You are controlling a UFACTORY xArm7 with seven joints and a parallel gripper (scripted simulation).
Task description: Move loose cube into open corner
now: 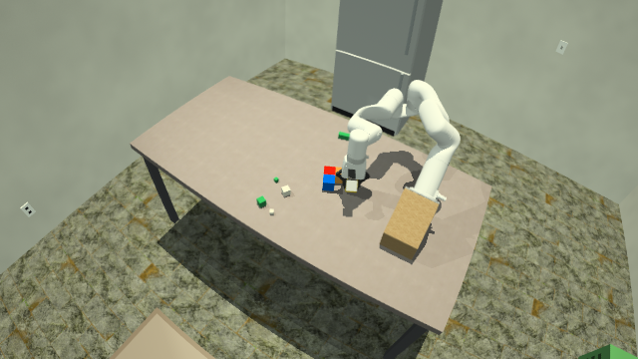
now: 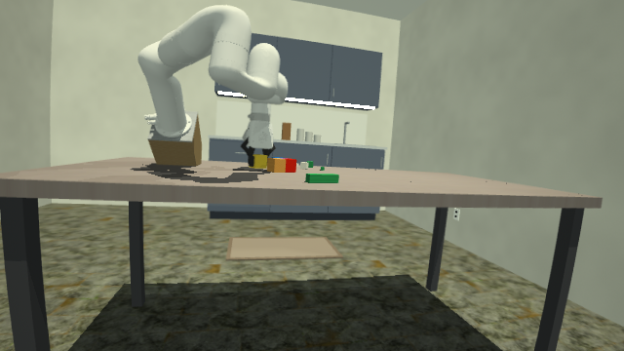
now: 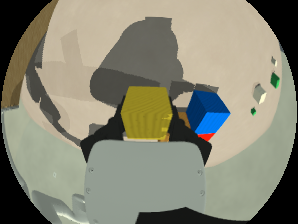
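Right now the orange cube is 7 cm ahead of my hand, 3 cm to the right of it and 1 cm below it. From my hand the other things lie so: red cube: 11 cm ahead, 1 cm to the right, 1 cm below; yellow cube: right at my hand; blue cube: 9 cm ahead, 3 cm to the left, 1 cm below.
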